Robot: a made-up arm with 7 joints.
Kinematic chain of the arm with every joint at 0, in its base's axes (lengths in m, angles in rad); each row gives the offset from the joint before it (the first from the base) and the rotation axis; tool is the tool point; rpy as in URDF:
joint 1: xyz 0 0 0.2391 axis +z
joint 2: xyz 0 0 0 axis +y
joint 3: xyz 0 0 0.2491 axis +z
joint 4: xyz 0.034 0 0 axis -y
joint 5: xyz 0.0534 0 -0.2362 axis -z
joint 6: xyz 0 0 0 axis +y
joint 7: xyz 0.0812 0 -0.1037 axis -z
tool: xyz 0 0 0 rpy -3.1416 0 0
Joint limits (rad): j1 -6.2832..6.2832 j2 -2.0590..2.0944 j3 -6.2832..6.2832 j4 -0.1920..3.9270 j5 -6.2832..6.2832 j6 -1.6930..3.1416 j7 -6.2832..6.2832
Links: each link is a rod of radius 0.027 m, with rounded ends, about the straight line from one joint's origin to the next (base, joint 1, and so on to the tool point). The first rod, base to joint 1, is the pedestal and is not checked.
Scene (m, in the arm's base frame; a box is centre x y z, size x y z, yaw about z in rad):
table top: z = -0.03
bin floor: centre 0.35 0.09 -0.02 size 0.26 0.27 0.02 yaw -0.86
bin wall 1: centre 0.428 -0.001 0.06 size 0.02 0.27 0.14 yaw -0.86
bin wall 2: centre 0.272 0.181 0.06 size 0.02 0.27 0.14 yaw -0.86
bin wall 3: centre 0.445 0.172 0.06 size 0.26 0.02 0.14 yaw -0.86
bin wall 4: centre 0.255 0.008 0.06 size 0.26 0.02 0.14 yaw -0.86
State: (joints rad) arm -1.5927 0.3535 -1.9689 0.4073 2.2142 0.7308 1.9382
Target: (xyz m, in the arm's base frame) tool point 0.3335 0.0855 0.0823
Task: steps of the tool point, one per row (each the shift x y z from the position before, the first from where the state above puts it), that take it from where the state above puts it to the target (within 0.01 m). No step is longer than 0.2 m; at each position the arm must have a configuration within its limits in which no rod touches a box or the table.
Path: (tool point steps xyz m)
1: 0.0558 0.1026 0.0262
2: 0.1120 0.0706 0.0166
3: 0.1452 0.0084 0.0063
4: 0.1407 -0.0676 -0.0020
5: 0.0955 -0.1347 -0.0057
6: 0.0096 0.0034 -0.0809
7: -0.0096 -0.0034 -0.0852

